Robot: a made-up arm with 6 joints.
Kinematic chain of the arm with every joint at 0, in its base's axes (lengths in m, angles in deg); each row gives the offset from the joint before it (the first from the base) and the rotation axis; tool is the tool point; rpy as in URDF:
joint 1: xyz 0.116 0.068 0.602 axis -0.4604 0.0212 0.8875
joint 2: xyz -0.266 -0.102 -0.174 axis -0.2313 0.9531 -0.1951
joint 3: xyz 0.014 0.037 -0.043 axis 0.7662 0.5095 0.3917
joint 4: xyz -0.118 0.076 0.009 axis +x
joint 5: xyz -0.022 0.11 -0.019 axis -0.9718 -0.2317 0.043
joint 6: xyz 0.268 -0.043 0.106 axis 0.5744 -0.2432 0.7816
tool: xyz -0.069 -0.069 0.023 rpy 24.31 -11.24 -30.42
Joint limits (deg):
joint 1: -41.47..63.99
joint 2: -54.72..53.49
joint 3: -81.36..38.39
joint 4: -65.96..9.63
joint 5: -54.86..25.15
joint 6: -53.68..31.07
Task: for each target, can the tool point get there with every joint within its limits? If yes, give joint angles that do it. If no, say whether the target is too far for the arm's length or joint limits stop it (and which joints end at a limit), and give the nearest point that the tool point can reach.
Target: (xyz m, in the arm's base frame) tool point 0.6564 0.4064 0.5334
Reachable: no: joint limits stop it (at a limit: joint 1, joint 5, joint 6) | nearest point 0.2039 0.2924 0.4743 | short by 0.470 m
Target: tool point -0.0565 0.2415 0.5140
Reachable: yes | joints -24.78 -43.05 -45.17 -39.13 -21.35 -30.57
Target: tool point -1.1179 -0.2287 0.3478
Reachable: no: too far | nearest point -0.3222 -0.0385 0.5031 | short by 0.833 m
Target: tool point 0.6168 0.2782 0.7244
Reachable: no: joint limits stop it (at a limit: joint 1, joint 5, joint 6) | nearest point 0.1907 0.2436 0.5573 | short by 0.459 m
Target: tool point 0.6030 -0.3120 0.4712
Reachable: no: joint limits stop it (at a limit: joint 1, joint 3, joint 4, joint 5, joint 6) | nearest point 0.2206 -0.2677 0.4707 | short by 0.385 m
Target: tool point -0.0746 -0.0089 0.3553
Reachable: yes | joints 0.98 12.57 -34.86 3.59 -44.64 -2.99
